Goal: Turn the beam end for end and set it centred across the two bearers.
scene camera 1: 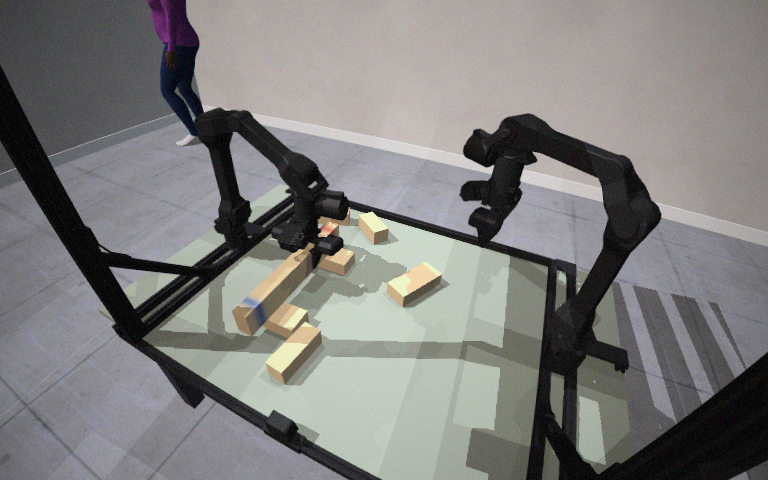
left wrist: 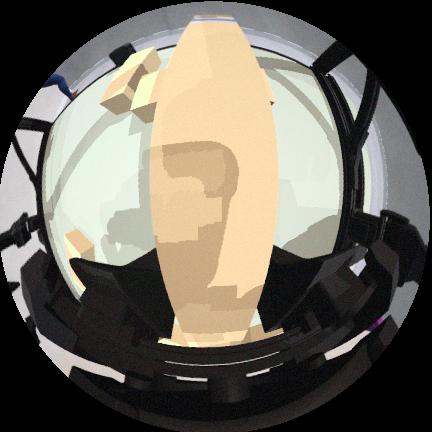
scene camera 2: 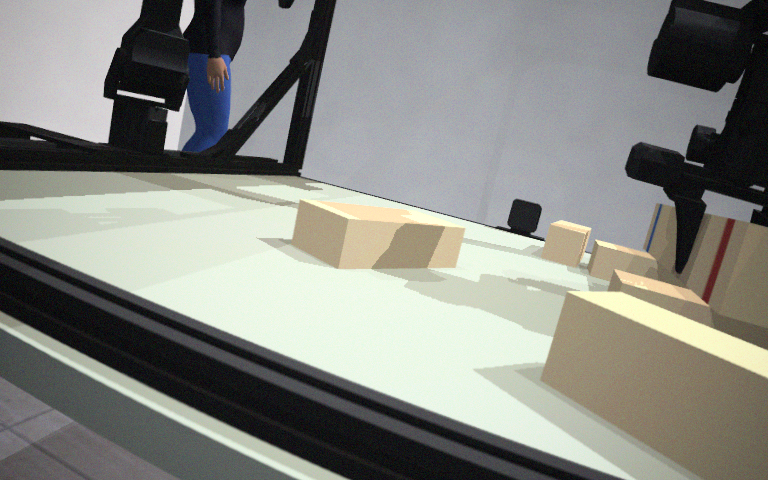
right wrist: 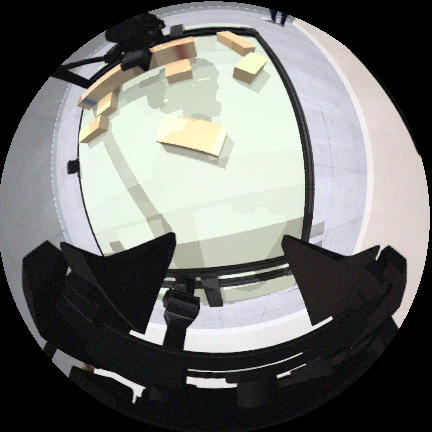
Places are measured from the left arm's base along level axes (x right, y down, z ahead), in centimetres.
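Where they show: left gripper, fingertip midpoint: [scene camera 1: 307, 266] [right wrist: 147, 66]; right gripper, fingertip midpoint: [scene camera 1: 488, 237] [right wrist: 231, 239]; left arm's base at its link origin: [scene camera 1: 237, 243] [left wrist: 354, 224]; right arm's base at its link origin: [scene camera 1: 559, 362] [scene camera 2: 134, 151] [right wrist: 186, 280].
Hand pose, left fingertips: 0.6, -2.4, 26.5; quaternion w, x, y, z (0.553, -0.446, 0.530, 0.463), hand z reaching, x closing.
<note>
Each offset is from my left fingertips to the top centre of the thing, as dx, dy, dz.
The long wooden beam {+5.3, -5.8, +0.0} [scene camera 1: 277, 285] [left wrist: 215, 120] [right wrist: 112, 82] has a blue band at its lower-left end and a red band at its far end in scene camera 1. My left gripper [scene camera 1: 308, 251] [left wrist: 212, 234] is shut on the beam near its middle. Two blocks, seemingly the bearers, show at the beam's side: one {-8.2, +0.5, +0.8} [scene camera 1: 339, 262] [right wrist: 178, 71] near the gripper, one {+15.8, +0.5, +1.3} [scene camera 1: 288, 318] [right wrist: 107, 104] near the blue end. Both seem to run under it; whether the beam touches them I cannot tell. My right gripper [scene camera 1: 478, 212] [right wrist: 231, 239] is open and empty, high above the table's far edge.
A loose block {+22.1, -0.1, +11.8} [scene camera 1: 294, 352] [right wrist: 94, 129] lies close to the blue-end bearer. Another block {-9.5, +0.5, +27.1} [scene camera 1: 414, 283] [scene camera 2: 379, 237] lies mid-table. A third block {-26.8, -0.4, +6.3} [scene camera 1: 373, 227] [right wrist: 250, 68] lies near the far edge, with one more [right wrist: 236, 42] beyond. Black rails frame the table.
</note>
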